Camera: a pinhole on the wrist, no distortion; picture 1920 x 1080 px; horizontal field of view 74.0 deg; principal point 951.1 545.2 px. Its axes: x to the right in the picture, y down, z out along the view. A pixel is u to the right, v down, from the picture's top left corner.
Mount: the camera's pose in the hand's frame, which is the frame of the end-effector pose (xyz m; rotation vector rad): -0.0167 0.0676 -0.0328 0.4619 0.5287 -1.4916
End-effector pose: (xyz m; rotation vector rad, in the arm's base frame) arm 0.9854 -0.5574 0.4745 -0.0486 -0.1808 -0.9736
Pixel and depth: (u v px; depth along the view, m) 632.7 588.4 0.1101
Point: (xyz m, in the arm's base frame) 0.9920 -0.5282 0.5449
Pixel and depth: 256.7 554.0 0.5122
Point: 0.9101 -0.5041 1.0115
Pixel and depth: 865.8 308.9 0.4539
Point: 0.7472 -0.5499 0.8009
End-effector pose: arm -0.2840 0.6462 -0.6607 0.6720 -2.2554 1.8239
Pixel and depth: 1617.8 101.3 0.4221
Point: 0.0299 0.4511 -0.4380
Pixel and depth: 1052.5 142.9 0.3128
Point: -0.1016 0.4499 -0.6261
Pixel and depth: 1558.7 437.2 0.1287
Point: -0.2343 0.6090 -0.6258
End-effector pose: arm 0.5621 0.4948 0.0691 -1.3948 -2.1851 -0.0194
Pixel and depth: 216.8 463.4 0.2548
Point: 0.4858 0.5682 -0.1717
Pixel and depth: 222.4 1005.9 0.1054
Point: 0.5629 0.5672 -0.0079
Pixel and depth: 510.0 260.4 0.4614
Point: 0.3369 0.5022 -0.3261
